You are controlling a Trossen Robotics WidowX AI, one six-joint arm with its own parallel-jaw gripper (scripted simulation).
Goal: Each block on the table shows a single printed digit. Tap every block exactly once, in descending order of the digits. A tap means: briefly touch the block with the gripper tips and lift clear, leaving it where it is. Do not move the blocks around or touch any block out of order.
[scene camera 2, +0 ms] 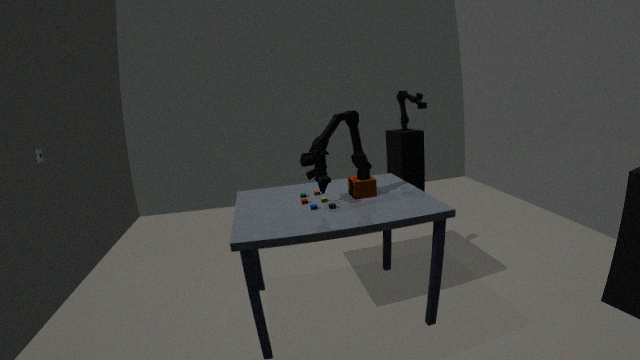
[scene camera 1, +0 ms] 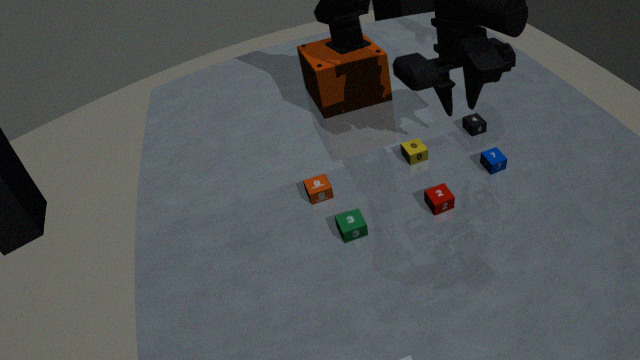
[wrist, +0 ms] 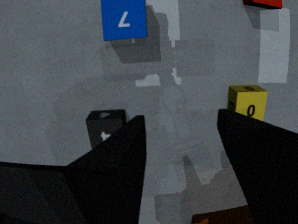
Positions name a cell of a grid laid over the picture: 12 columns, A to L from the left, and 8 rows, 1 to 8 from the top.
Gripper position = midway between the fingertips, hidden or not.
Observation:
In view: the gripper (scene camera 1: I3), a yellow block (wrist: K4), a black block (wrist: E5) and a green block (scene camera 1: G6).
The gripper also shows in the wrist view (wrist: H5). The wrist view misses the green block: it is out of frame.

